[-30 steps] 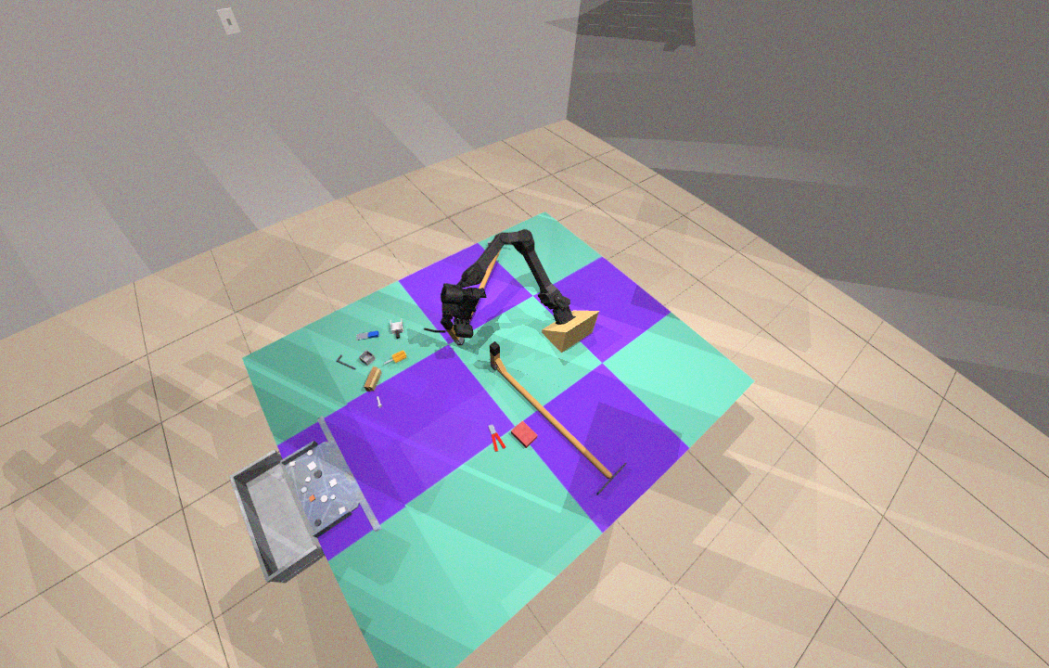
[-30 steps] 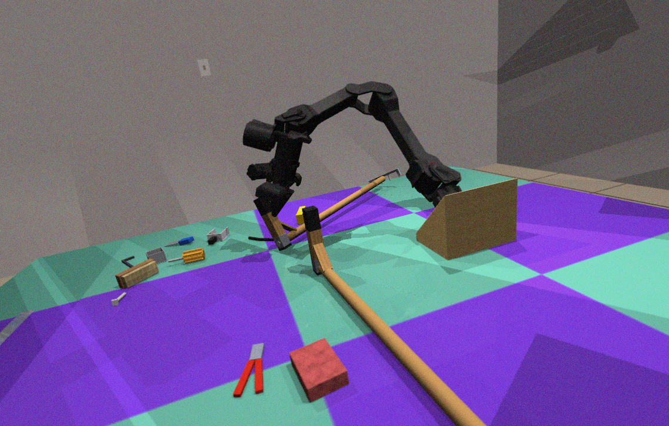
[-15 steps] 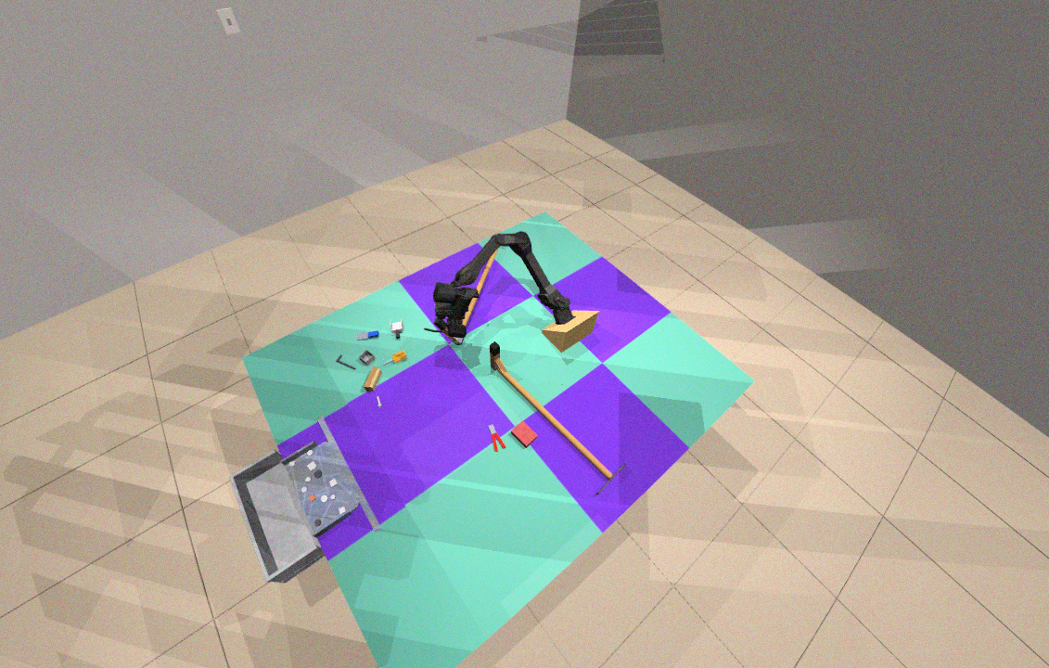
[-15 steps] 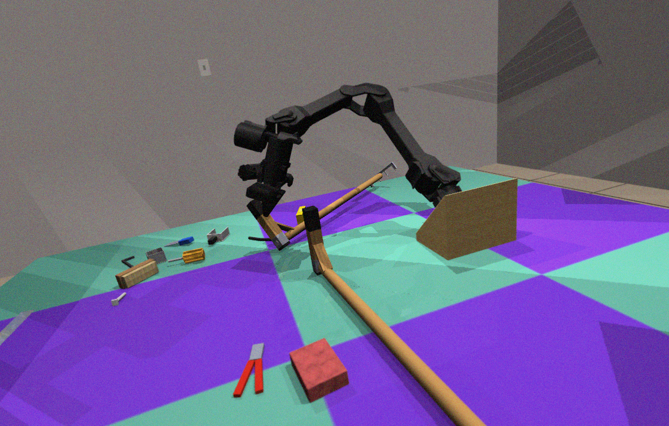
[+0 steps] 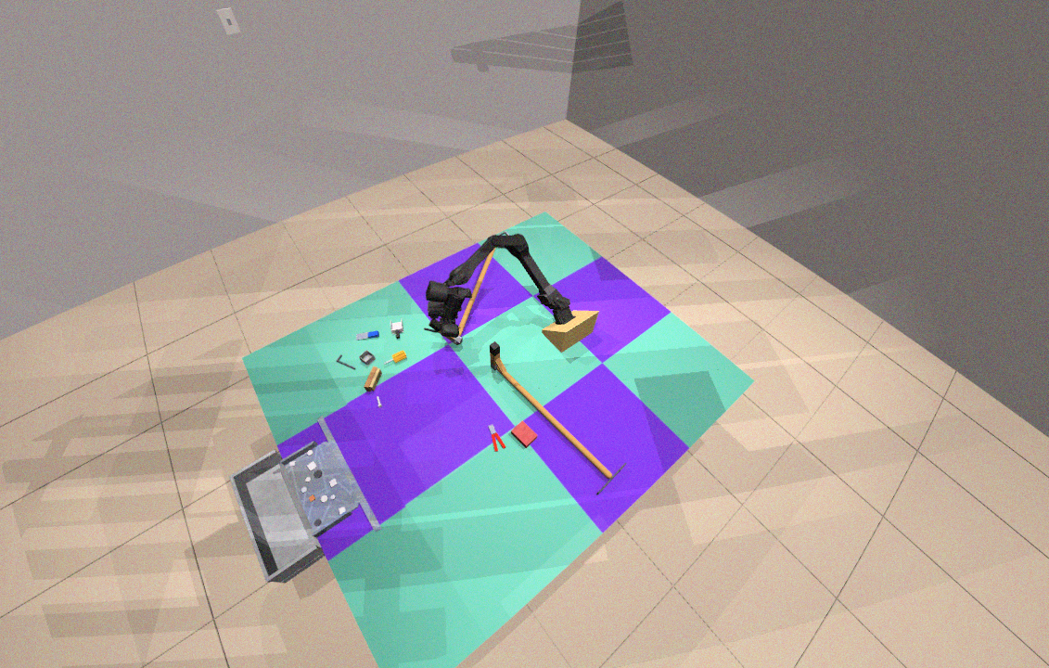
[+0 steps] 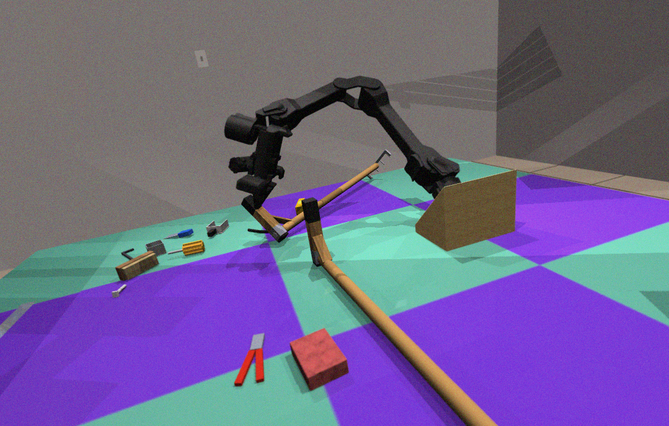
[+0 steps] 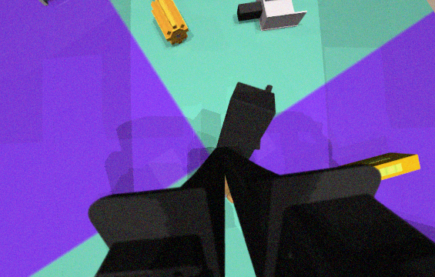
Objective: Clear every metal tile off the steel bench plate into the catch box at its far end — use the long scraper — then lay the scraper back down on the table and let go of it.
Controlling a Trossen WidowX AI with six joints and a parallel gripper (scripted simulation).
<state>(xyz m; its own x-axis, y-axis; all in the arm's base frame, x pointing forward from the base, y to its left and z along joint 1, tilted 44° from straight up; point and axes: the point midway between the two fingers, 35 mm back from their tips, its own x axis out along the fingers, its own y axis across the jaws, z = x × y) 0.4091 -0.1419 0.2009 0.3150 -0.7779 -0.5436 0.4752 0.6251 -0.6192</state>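
Right now the long scraper is 490 mm to the left of my gripper tip, 100 mm behind it and 30 mm below it. Also, from my gripper tip: blue screwdriver: 220 mm to the right, 220 mm ahead, 80 mm below; then wooden block: 300 mm ahead, 70 mm below, 10 mm to the right; then orange screwdriver: 190 mm ahead, 80 mm below, 40 mm to the right.
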